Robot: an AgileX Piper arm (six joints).
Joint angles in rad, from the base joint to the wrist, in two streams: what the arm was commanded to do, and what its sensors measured. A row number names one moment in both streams.
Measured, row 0: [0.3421 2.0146 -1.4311 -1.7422 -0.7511 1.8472]
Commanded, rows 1 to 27: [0.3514 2.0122 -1.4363 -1.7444 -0.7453 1.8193]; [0.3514 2.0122 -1.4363 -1.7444 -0.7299 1.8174]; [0.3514 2.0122 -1.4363 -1.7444 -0.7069 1.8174]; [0.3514 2.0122 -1.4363 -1.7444 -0.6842 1.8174]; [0.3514 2.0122 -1.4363 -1.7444 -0.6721 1.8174]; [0.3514 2.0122 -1.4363 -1.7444 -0.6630 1.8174]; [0.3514 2.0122 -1.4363 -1.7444 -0.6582 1.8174]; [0.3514 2.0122 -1.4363 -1.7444 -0.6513 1.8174]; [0.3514 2.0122 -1.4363 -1.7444 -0.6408 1.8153]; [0.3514 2.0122 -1.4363 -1.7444 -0.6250 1.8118]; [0.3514 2.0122 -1.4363 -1.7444 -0.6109 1.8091]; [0.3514 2.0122 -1.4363 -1.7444 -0.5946 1.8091]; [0.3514 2.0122 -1.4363 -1.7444 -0.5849 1.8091]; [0.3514 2.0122 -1.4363 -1.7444 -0.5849 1.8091]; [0.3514 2.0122 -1.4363 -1.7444 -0.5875 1.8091]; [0.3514 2.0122 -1.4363 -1.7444 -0.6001 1.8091]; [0.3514 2.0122 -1.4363 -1.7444 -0.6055 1.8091]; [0.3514 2.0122 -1.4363 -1.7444 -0.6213 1.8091]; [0.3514 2.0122 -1.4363 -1.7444 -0.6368 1.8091]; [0.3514 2.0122 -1.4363 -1.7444 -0.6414 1.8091]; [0.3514 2.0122 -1.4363 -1.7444 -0.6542 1.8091]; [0.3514 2.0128 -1.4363 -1.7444 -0.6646 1.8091]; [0.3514 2.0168 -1.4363 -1.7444 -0.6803 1.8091]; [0.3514 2.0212 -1.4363 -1.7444 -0.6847 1.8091]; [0.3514 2.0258 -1.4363 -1.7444 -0.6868 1.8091]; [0.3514 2.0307 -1.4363 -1.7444 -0.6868 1.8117]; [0.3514 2.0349 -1.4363 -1.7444 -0.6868 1.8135]
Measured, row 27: [0.3521 2.0183 -1.4311 -1.7422 -0.6714 1.8174]
